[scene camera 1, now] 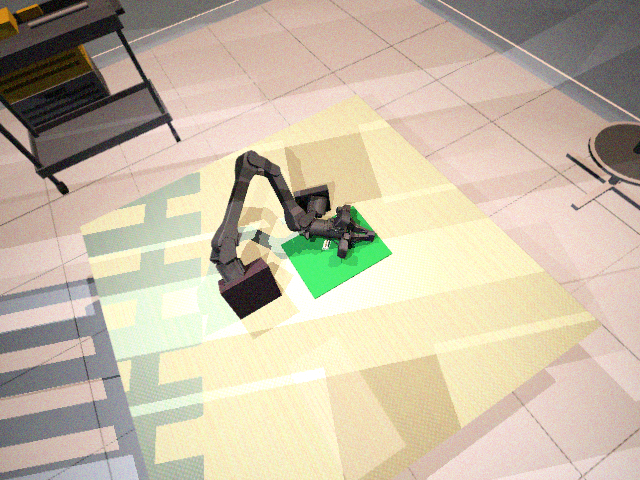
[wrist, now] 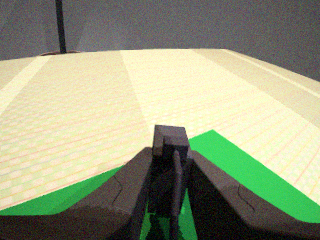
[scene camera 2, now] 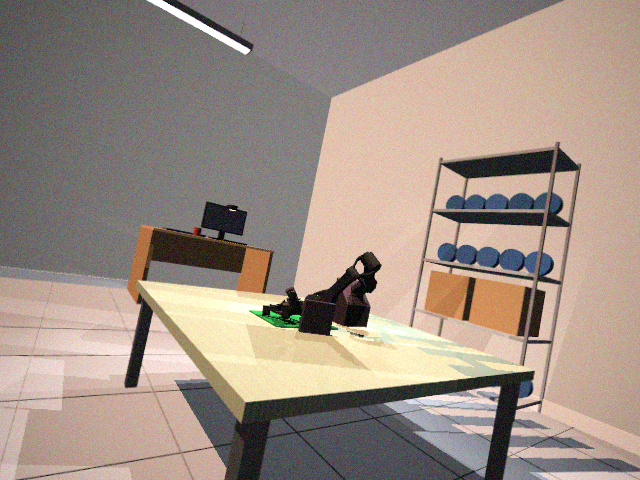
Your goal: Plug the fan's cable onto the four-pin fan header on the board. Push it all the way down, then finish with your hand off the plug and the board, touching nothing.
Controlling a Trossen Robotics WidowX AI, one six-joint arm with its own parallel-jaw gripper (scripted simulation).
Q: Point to a dark fan block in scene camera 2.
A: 317, 317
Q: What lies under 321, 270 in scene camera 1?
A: A green board.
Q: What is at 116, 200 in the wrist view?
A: The gripper.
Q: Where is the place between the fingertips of the gripper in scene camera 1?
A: At 369, 234
